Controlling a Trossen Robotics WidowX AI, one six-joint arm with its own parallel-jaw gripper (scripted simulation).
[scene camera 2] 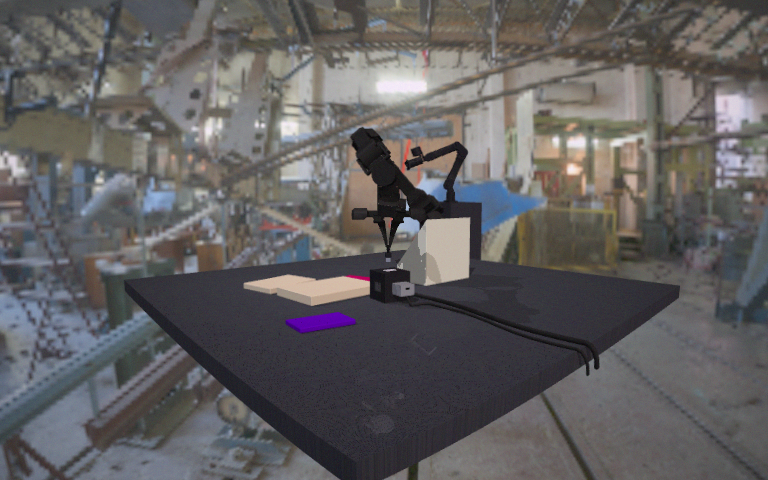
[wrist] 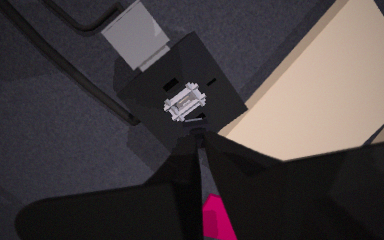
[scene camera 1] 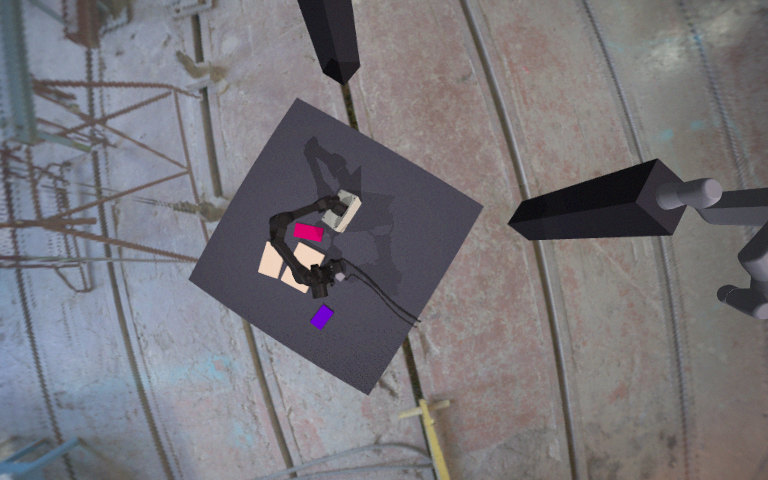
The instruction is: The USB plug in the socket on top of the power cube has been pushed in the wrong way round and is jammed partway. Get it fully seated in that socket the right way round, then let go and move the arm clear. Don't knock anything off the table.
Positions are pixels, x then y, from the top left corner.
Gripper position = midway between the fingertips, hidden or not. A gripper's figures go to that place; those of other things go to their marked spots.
Labels:
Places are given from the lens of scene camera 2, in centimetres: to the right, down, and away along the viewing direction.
my gripper [scene camera 2: 388, 247]: 1, 2, 122
purple card [scene camera 2: 307, 324]: -16, 17, 95

